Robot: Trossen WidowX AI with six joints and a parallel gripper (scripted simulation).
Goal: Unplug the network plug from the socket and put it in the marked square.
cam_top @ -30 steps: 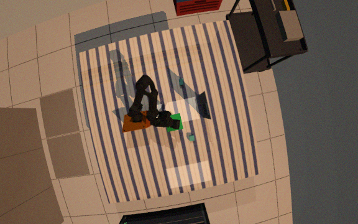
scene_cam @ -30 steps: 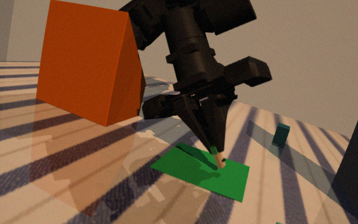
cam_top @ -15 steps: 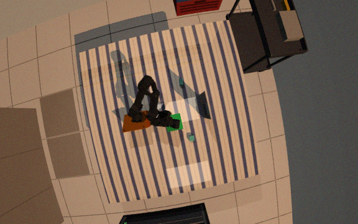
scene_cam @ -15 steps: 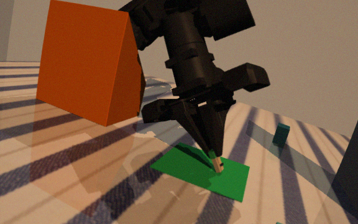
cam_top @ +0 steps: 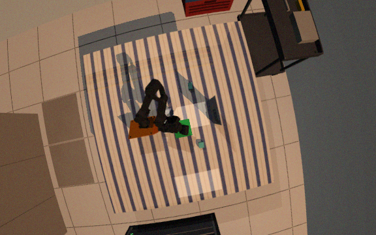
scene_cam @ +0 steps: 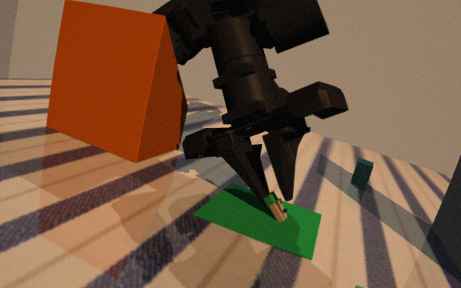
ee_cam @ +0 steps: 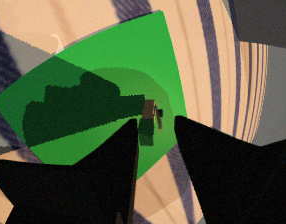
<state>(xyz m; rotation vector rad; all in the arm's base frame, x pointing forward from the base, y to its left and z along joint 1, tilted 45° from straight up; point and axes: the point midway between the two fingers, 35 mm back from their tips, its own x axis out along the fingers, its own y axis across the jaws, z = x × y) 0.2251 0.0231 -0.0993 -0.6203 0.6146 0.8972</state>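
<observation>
The network plug lies right at my gripper tip. From my gripper tip the other things lie so: green marked square: 1 cm behind, 2 cm below; then dark upright panel: 22 cm ahead, 9 cm to the left, 11 cm above.
</observation>
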